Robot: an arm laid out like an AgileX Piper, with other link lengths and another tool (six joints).
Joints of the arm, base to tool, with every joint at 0 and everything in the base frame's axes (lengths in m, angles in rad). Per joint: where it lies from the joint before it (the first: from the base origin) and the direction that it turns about. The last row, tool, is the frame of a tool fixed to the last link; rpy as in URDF.
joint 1: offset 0 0 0.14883 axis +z
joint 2: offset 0 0 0 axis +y
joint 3: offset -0.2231 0 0.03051 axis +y
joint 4: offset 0.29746 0 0.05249 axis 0.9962 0 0.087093
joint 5: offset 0 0 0 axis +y
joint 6: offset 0.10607 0 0.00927 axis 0.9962 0 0.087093
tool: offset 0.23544 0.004 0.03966 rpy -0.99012 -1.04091 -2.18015
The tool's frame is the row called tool.
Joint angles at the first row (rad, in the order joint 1, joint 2, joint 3, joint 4, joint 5, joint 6):
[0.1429, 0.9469, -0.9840, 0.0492, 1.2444, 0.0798]
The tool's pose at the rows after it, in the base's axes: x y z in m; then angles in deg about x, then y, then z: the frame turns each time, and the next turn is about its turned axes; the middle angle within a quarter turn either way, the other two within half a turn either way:
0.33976 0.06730 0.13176 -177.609 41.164 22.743
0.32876 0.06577 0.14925 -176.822 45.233 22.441
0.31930 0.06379 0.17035 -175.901 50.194 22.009
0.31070 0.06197 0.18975 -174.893 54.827 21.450
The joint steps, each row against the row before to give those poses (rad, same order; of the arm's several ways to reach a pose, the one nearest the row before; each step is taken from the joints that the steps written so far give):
[0.0000, -0.1499, 0.0639, 0.0000, 0.0048, 0.0000]
[0.0000, -0.1354, 0.0554, 0.0000, 0.0081, 0.0001]
[0.0000, -0.1412, 0.0489, -0.0020, 0.0050, 0.0000]
[0.0000, -0.1251, 0.0383, -0.0019, 0.0051, 0.0000]

